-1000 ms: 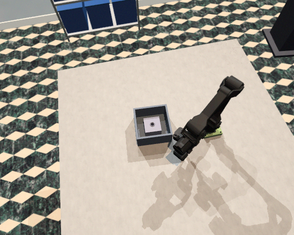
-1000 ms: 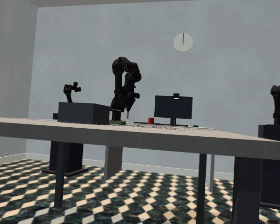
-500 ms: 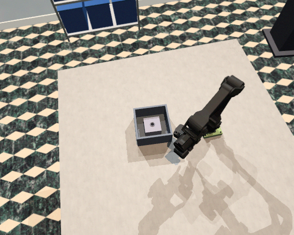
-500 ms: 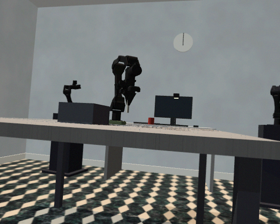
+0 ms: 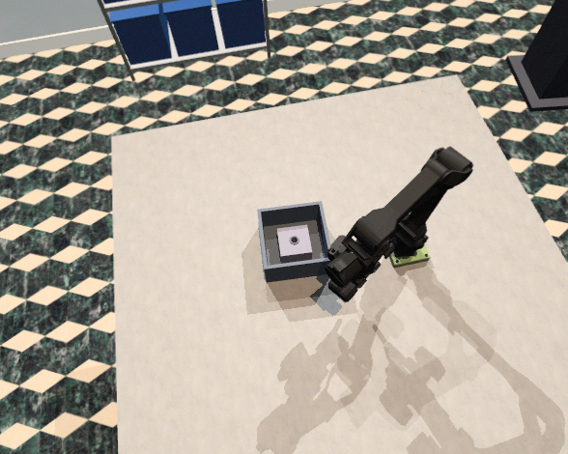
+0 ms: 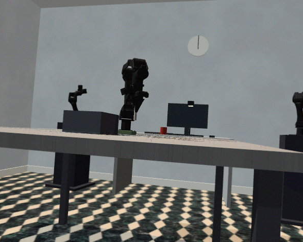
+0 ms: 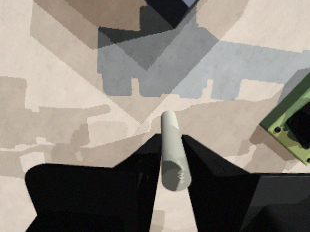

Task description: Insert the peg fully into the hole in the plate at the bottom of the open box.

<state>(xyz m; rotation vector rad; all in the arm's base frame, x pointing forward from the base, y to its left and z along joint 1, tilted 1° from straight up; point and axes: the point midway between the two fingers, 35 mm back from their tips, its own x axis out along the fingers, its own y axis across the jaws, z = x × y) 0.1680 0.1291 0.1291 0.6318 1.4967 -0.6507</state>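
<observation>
My hand is 150 mm short of the plate, 160 mm to the left of it and 110 mm above it. Round my hand: box 150 mm ahead, 160 mm to the right, 130 mm below; then pale grey peg 40 mm below.
</observation>
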